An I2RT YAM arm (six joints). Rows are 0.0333 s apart.
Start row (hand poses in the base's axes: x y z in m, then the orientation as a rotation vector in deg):
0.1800, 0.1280, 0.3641, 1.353, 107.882, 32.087
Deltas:
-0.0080, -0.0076, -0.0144, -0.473, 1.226, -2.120
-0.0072, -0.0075, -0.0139, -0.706, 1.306, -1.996
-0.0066, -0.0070, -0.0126, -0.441, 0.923, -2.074
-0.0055, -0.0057, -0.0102, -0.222, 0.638, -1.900
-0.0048, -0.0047, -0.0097, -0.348, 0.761, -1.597
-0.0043, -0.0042, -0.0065, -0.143, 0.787, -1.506
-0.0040, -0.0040, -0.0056, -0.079, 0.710, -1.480
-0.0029, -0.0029, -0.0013, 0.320, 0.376, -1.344
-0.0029, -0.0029, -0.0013, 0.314, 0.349, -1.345
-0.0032, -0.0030, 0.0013, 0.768, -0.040, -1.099
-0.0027, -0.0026, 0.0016, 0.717, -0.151, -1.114
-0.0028, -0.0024, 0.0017, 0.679, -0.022, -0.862
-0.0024, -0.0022, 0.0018, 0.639, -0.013, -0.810
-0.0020, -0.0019, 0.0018, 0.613, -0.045, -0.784
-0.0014, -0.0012, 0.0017, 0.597, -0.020, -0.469
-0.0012, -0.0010, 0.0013, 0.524, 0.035, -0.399
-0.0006, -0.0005, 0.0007, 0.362, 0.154, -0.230
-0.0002, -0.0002, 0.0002, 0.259, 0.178, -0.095
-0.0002, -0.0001, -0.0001, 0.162, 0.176, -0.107
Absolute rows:
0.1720, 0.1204, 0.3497, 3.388, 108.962, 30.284
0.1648, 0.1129, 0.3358, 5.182, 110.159, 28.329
0.1582, 0.1059, 0.3232, 7.126, 110.877, 26.546
0.1527, 0.1002, 0.3130, 8.973, 111.265, 25.077
0.1479, 0.0955, 0.3033, 10.477, 111.822, 23.677
0.1436, 0.0913, 0.2968, 12.033, 112.364, 22.530
0.1396, 0.0873, 0.2912, 13.589, 112.808, 21.459
0.1367, 0.0844, 0.2899, 15.192, 112.876, 20.885
0.1338, 0.0815, 0.2886, 16.786, 112.905, 20.303
0.1306, 0.0785, 0.2899, 18.340, 112.534, 20.361
0.1279, 0.0759, 0.2915, 19.846, 112.046, 20.367
0.1251, 0.0735, 0.2932, 21.112, 111.738, 20.483
0.1227, 0.0713, 0.2950, 22.302, 111.449, 20.590
0.1207, 0.0694, 0.2968, 23.441, 111.132, 20.692
0.1193, 0.0682, 0.2985, 24.273, 110.920, 20.977
0.1181, 0.0672, 0.2998, 25.004, 110.785, 21.227
0.1175, 0.0667, 0.3005, 25.500, 110.829, 21.409
0.1173, 0.0665, 0.3007, 25.806, 110.946, 21.574
0.1171, 0.0664, 0.3006, 26.060, 111.067, 21.636

